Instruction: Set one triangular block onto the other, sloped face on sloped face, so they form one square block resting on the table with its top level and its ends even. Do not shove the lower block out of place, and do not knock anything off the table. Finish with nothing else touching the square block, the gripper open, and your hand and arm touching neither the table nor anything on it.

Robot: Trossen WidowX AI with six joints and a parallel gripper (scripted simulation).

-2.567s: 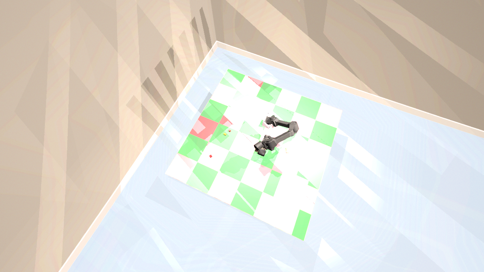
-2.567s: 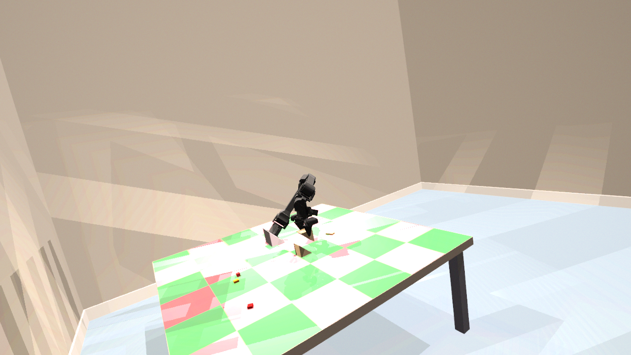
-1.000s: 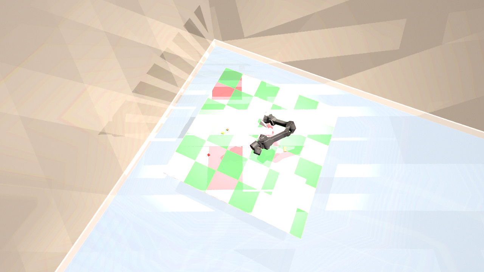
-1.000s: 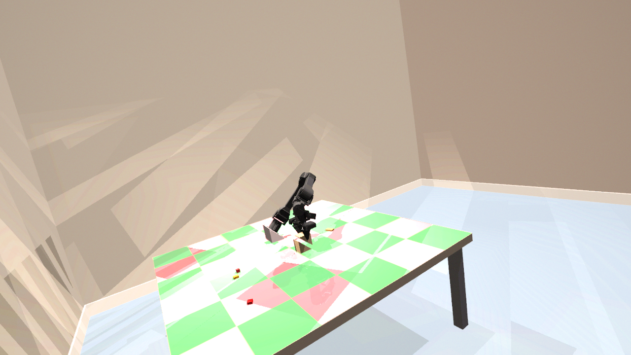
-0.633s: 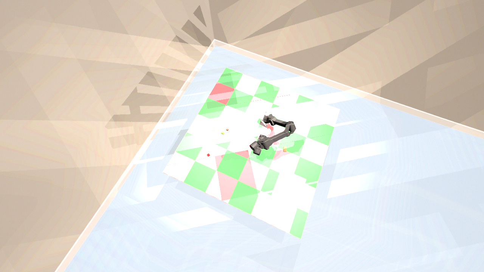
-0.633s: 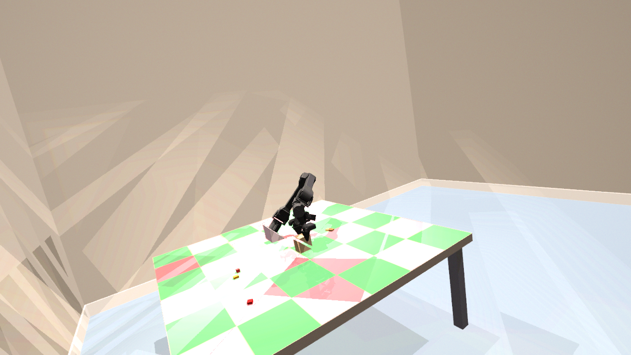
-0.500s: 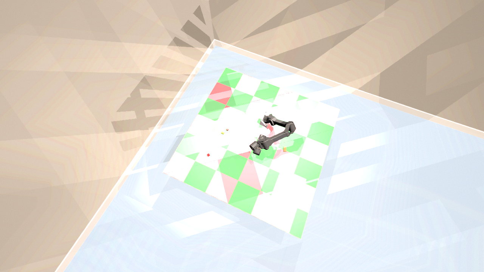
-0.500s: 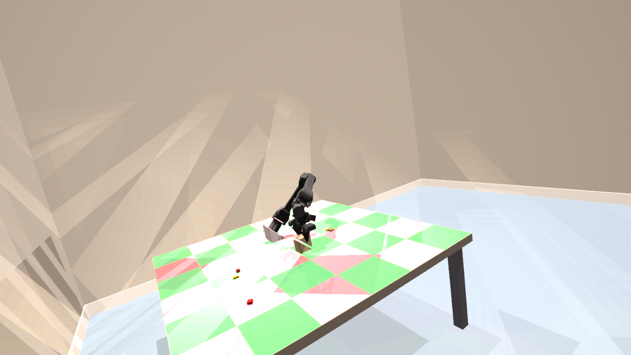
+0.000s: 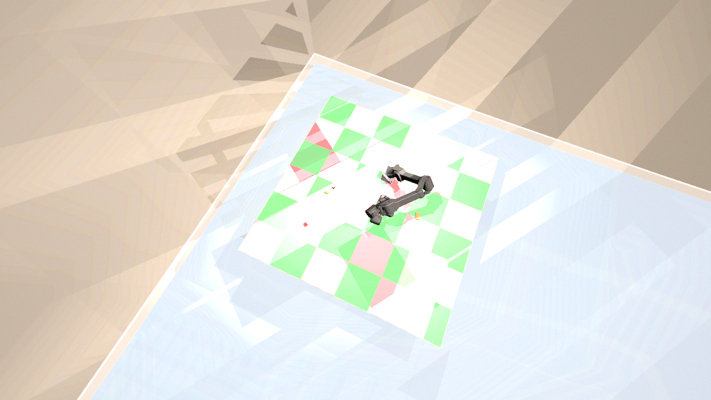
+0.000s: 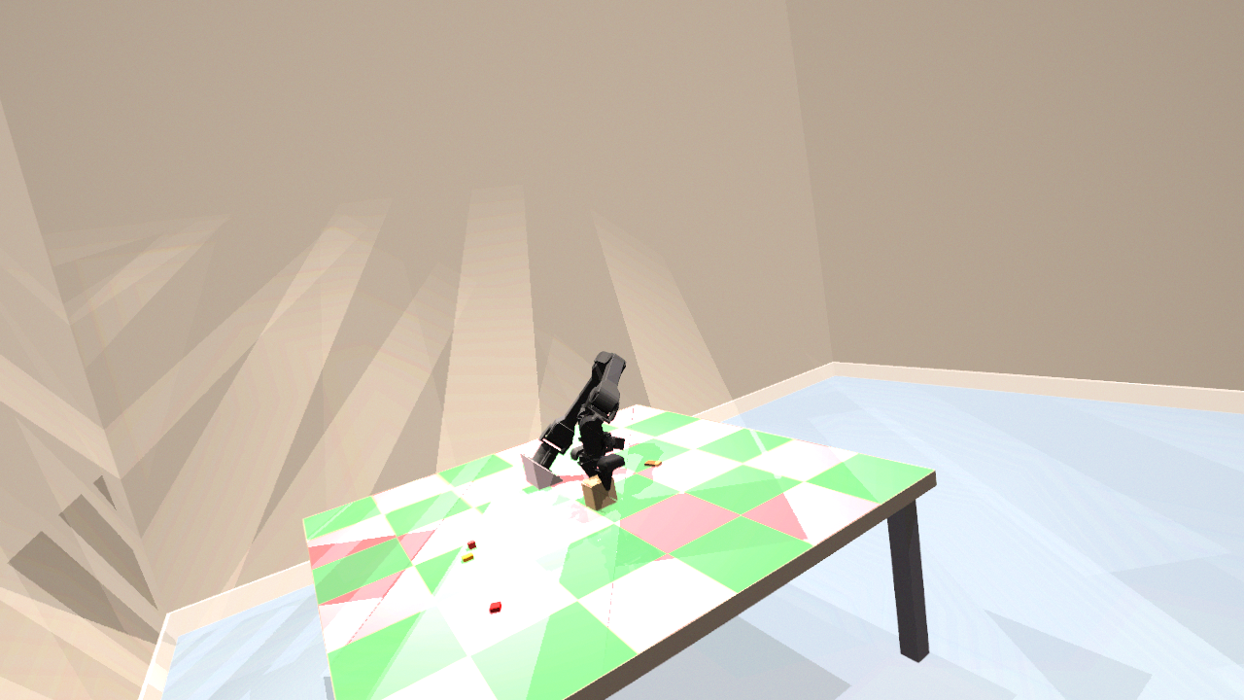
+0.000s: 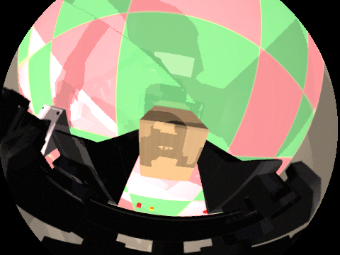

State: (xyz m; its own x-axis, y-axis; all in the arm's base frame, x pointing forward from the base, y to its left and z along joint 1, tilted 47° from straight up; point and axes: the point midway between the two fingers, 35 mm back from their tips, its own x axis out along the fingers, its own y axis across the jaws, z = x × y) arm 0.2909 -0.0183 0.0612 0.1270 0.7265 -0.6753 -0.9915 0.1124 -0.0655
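Right now my gripper tip is 1 cm to the right of the triangular block and 1 cm below it.
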